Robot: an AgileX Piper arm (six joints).
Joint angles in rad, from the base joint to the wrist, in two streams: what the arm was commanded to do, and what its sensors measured. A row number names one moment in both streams.
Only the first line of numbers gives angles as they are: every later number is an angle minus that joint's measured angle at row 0.
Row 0, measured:
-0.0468 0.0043 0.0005 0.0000 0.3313 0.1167
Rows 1 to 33, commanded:
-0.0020 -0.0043 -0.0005 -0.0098 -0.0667 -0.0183
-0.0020 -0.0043 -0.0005 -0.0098 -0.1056 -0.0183
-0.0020 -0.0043 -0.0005 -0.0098 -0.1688 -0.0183
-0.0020 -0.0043 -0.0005 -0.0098 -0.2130 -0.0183
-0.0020 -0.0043 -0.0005 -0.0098 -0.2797 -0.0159
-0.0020 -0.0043 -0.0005 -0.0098 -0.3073 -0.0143
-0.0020 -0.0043 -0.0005 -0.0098 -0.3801 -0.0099
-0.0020 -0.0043 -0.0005 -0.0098 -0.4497 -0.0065
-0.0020 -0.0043 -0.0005 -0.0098 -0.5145 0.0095
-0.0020 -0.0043 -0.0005 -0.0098 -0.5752 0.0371
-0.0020 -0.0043 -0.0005 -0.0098 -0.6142 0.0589
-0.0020 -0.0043 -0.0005 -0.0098 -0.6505 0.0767
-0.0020 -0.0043 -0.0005 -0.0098 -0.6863 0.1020
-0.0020 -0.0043 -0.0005 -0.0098 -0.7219 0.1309
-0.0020 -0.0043 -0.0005 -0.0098 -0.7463 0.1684
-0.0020 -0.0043 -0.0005 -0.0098 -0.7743 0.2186
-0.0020 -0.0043 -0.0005 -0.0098 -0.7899 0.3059
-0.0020 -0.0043 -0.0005 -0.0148 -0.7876 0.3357
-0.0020 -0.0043 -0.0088 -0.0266 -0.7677 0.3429
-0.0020 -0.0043 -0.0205 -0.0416 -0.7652 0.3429
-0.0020 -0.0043 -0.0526 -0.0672 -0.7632 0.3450
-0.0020 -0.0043 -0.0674 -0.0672 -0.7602 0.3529
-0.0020 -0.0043 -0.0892 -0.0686 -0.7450 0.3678
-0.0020 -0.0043 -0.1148 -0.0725 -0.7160 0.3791
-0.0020 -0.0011 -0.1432 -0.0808 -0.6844 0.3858
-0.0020 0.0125 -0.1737 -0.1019 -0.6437 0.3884
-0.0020 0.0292 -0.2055 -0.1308 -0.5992 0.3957
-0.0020 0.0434 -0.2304 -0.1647 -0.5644 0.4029
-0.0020 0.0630 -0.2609 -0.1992 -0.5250 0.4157
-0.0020 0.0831 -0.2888 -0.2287 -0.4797 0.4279
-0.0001 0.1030 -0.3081 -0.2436 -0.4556 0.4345
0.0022 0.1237 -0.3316 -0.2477 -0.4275 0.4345
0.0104 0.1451 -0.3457 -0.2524 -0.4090 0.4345
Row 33, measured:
0.0000 0.0767 -0.2787 -0.1933 -0.5245 0.4186
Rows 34 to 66, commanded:
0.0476 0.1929 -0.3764 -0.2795 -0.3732 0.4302
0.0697 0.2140 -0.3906 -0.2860 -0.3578 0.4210
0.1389 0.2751 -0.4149 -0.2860 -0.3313 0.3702
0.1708 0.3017 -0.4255 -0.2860 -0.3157 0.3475
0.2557 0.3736 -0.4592 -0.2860 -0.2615 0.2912
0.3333 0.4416 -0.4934 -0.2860 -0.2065 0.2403
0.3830 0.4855 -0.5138 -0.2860 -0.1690 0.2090
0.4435 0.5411 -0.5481 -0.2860 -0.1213 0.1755
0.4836 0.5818 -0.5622 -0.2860 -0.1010 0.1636
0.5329 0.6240 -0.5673 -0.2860 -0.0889 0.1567
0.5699 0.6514 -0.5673 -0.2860 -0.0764 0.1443
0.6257 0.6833 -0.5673 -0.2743 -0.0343 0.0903
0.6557 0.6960 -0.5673 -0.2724 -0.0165 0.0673
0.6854 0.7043 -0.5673 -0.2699 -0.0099 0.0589
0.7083 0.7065 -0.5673 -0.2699 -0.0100 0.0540
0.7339 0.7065 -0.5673 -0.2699 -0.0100 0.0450
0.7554 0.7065 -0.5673 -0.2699 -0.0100 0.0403
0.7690 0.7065 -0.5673 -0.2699 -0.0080 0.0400
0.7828 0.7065 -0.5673 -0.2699 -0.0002 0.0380
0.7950 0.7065 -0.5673 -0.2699 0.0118 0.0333
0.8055 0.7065 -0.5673 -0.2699 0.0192 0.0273
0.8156 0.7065 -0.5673 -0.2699 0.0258 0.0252
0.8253 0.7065 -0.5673 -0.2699 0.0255 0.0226
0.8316 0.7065 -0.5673 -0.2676 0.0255 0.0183
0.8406 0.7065 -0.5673 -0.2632 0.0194 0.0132
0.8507 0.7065 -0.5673 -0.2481 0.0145 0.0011
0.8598 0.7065 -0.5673 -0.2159 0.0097 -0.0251
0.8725 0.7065 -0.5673 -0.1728 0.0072 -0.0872
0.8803 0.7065 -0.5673 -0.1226 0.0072 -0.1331
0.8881 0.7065 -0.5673 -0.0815 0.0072 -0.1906
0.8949 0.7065 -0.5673 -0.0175 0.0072 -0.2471
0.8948 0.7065 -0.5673 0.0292 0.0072 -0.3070
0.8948 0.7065 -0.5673 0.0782 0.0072 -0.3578
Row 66, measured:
0.8845 0.7057 -0.5586 -0.1021 0.0197 -0.1528
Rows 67 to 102, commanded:
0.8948 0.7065 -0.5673 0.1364 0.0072 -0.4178
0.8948 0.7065 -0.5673 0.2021 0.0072 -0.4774
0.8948 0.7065 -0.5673 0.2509 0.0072 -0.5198
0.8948 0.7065 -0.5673 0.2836 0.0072 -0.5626
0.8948 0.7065 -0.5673 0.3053 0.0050 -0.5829
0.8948 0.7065 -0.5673 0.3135 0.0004 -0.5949
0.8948 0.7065 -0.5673 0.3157 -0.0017 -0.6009
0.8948 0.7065 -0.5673 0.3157 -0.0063 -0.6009
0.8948 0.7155 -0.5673 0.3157 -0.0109 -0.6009
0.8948 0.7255 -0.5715 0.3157 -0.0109 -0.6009
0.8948 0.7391 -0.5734 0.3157 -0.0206 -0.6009
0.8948 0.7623 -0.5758 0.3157 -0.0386 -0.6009
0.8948 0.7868 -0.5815 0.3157 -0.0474 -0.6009
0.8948 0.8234 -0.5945 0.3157 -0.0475 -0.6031
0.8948 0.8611 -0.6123 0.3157 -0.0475 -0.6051
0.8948 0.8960 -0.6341 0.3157 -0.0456 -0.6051
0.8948 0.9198 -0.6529 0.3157 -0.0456 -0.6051
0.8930 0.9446 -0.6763 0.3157 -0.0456 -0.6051
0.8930 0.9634 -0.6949 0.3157 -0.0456 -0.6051
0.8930 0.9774 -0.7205 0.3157 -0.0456 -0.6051
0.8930 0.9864 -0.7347 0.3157 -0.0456 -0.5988
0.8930 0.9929 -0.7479 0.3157 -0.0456 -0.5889
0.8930 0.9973 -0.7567 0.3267 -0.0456 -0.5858
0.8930 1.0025 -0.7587 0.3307 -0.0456 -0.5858
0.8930 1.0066 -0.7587 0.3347 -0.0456 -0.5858
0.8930 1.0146 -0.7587 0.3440 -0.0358 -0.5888
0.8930 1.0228 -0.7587 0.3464 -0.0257 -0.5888
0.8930 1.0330 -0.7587 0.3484 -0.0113 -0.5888
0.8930 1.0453 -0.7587 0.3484 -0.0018 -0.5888
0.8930 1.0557 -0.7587 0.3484 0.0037 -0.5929
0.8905 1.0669 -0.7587 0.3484 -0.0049 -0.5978
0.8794 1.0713 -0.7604 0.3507 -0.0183 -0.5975
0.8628 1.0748 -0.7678 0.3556 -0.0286 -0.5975
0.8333 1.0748 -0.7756 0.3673 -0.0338 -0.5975
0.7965 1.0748 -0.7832 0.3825 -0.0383 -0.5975
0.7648 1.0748 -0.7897 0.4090 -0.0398 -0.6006
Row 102, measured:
0.8630 1.0727 -0.7592 0.3568 -0.0084 -0.5905
